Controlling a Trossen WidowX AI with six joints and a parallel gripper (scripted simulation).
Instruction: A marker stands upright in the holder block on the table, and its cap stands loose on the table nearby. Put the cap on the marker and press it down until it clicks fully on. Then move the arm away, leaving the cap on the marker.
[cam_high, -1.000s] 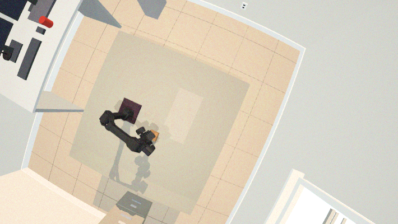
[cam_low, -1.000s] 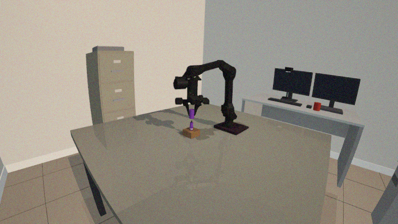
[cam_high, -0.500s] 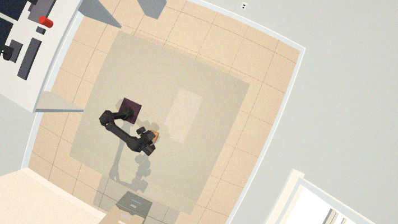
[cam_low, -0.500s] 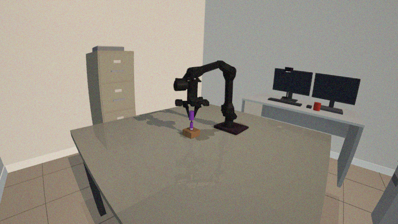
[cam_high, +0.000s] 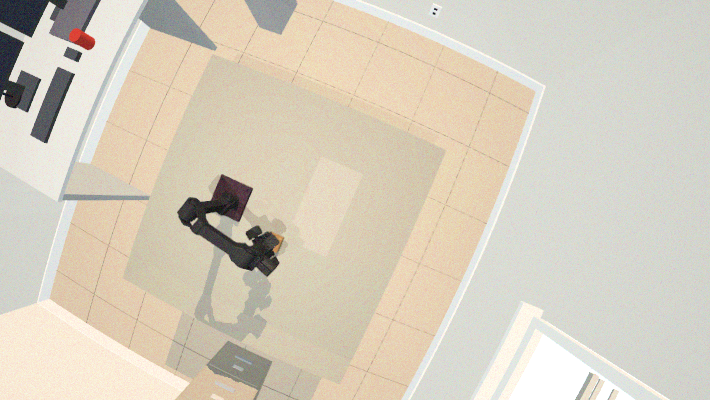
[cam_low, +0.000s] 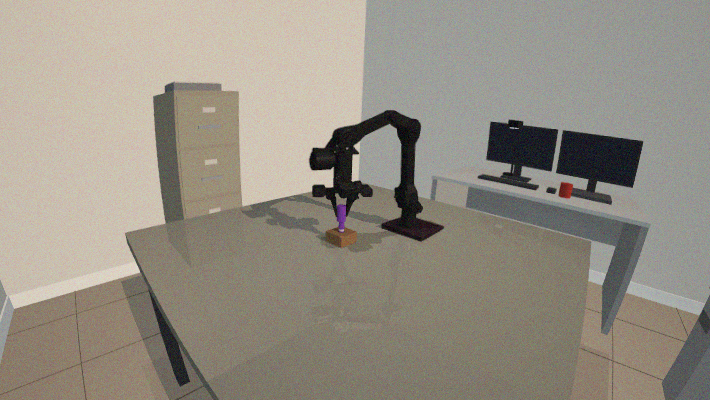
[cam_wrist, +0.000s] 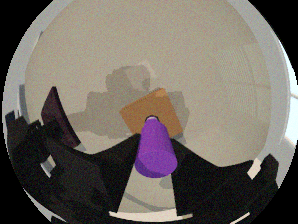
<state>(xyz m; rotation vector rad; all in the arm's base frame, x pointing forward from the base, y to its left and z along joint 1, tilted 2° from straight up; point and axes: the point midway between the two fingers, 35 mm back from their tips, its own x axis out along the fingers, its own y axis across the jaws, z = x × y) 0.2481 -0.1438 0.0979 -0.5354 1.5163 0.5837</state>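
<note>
The purple marker lies 20 mm below my gripper tip. From my gripper tip the other things lie so: purple cap (10 mm above).
</note>
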